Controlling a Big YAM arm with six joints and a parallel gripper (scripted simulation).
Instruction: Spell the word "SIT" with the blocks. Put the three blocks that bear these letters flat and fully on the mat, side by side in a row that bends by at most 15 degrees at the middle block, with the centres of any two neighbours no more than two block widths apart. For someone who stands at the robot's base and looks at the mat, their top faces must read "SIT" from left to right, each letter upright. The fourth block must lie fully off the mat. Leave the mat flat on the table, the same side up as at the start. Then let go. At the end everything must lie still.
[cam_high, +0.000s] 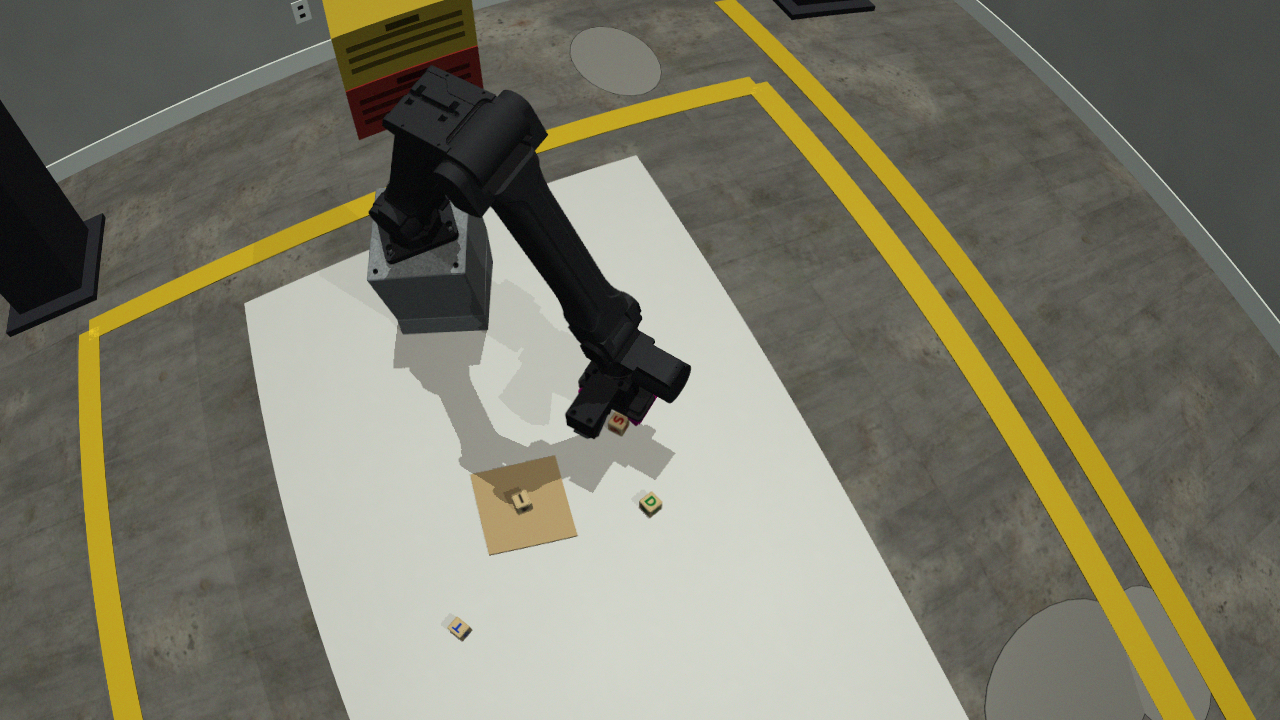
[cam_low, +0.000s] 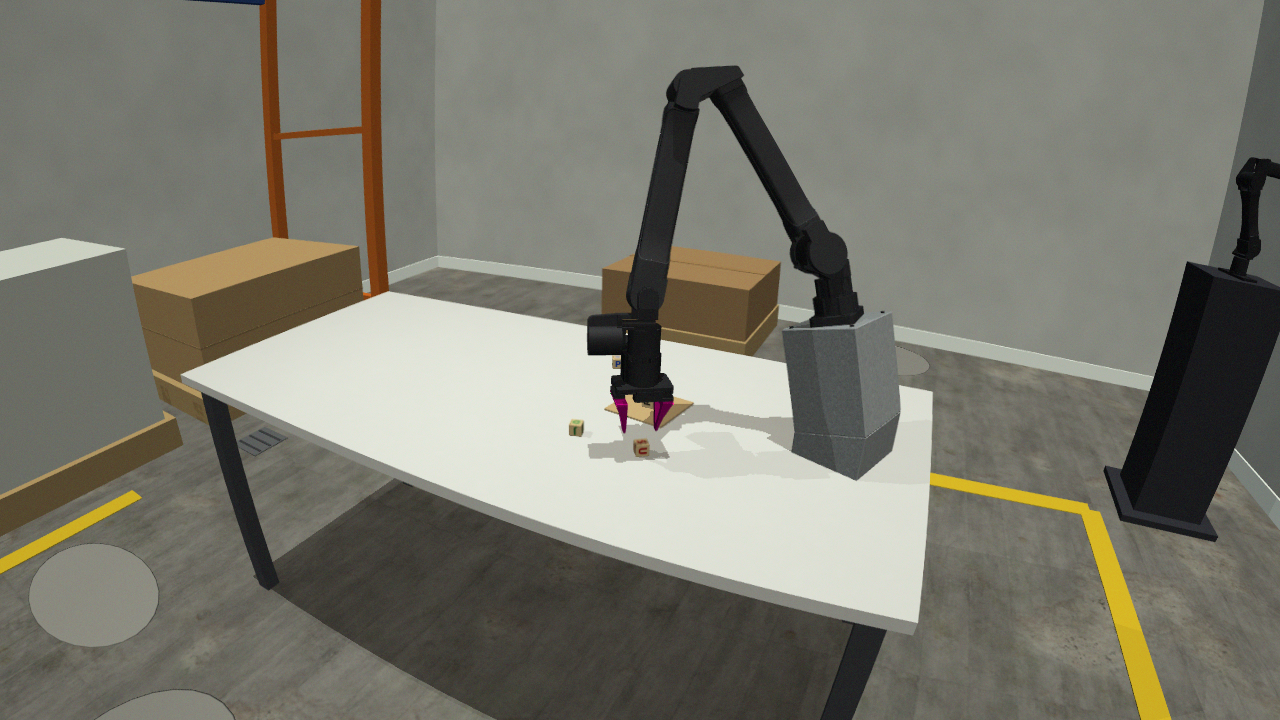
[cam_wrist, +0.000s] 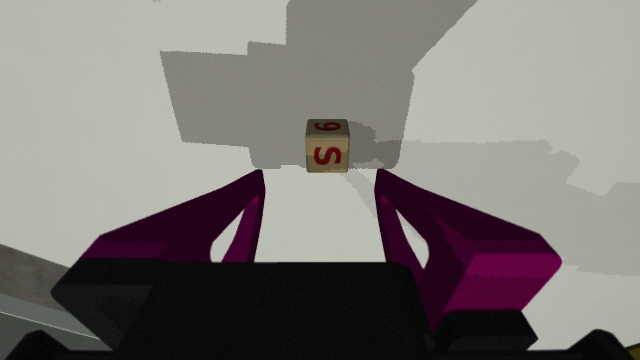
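Now: the S block 40 mm below my hand. The rest, counted from my hand: I block (70 mm ahead, 190 mm to the right, 40 mm below); D block (140 mm ahead, 10 mm to the right, 40 mm below); tan mat (70 mm ahead, 190 mm to the right, 60 mm below).
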